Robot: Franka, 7 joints.
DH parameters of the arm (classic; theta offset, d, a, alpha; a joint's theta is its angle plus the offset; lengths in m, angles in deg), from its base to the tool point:
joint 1: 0 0.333 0 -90
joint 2: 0 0 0 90
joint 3: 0 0.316 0.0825 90
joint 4: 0 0 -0.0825 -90
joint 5: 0 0.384 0 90
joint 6: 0 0 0.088 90
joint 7: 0 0.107 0 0
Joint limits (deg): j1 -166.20..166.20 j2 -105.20..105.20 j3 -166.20..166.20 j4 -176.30..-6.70 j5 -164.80..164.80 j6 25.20..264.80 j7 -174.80..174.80
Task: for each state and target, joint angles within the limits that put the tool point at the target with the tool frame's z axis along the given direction. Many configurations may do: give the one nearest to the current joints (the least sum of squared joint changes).
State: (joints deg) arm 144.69 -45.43 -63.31 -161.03 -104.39 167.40 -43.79
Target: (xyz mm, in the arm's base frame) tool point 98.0 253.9 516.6 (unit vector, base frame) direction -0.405 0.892 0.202
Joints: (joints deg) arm 133.89 -94.29 -69.44 -159.07 -120.60 180.61 -43.79
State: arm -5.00 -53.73 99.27 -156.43 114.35 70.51 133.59
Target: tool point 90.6 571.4 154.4 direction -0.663 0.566 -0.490
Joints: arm -39.50 -70.04 109.88 -121.58 134.59 83.70 133.59
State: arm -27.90 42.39 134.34 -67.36 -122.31 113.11 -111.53
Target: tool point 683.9 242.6 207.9 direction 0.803 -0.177 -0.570
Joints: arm -30.86 79.70 73.48 -91.01 -138.41 115.87 -111.53
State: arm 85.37 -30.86 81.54 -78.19 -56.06 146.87 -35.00
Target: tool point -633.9 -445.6 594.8 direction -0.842 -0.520 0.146
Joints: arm 49.43 -57.52 116.70 -40.96 -40.81 198.43 -35.00
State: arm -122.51 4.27 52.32 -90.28 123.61 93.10 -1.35
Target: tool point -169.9 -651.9 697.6 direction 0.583 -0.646 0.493
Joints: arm -135.99 16.56 33.25 -79.64 117.13 117.59 -1.35
